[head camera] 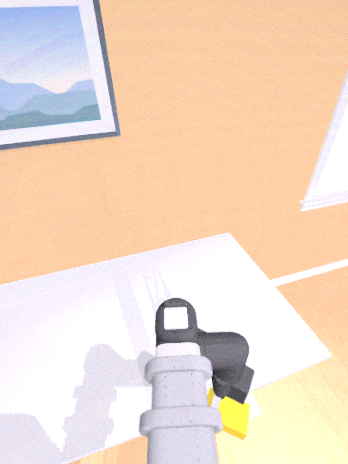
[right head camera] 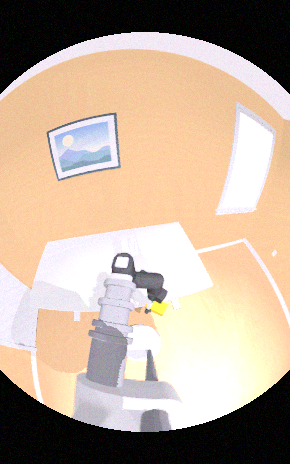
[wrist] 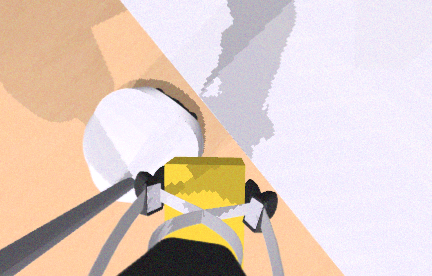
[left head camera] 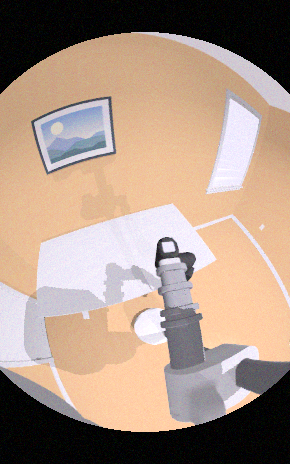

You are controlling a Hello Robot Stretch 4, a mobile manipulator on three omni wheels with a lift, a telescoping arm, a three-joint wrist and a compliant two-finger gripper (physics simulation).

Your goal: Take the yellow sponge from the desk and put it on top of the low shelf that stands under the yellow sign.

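Frame: origin at the robot's base, x ahead, y left, z up, level; centimetres.
Seen in the pictures: gripper, between the fingertips: [right head camera: 151, 305] [wrist: 207, 187]; robot's base, origin of its link: [right head camera: 140, 341] [wrist: 152, 143] [left head camera: 153, 325].
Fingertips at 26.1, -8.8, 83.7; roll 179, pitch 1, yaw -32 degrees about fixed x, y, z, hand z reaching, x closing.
Observation:
Pixels of each thing's top centre, then the offset from my fingertips to it, as dx, dy, dz. "spot": a spot on its surface instead. Level surfaces: height alone.
- yellow sponge, centre of its top: [wrist: 204, 228] [head camera: 226, 409] [right head camera: 156, 304] -0.9, -2.0, +4.1
- white desk, height of its surface: dz -14.5
- window, a spot on its surface: [right head camera: 247, 160] spot: +112.3, -105.4, +63.0
The yellow sponge [head camera: 235, 416] [right head camera: 159, 308] [wrist: 205, 175] is a block held between the two fingertips of my gripper [wrist: 207, 187], which is shut on it. In the wrist view the sponge lies over the strip of floor beside the white desk's edge, with the stool just behind it. The white desk [head camera: 280, 325] [left head camera: 65, 270] [right head camera: 185, 265] [wrist: 360, 150] stands against the wall, and my wrist is at its front edge. In the left head view the arm hides the sponge. The low shelf and the yellow sign do not show in these views.
A round white stool [left head camera: 148, 327] [right head camera: 145, 340] [wrist: 135, 130] stands on the floor in front of the desk, close to the arm. A framed picture [head camera: 45, 75] [left head camera: 75, 135] [right head camera: 85, 147] and a window [left head camera: 235, 145] [right head camera: 247, 160] are on the wall.

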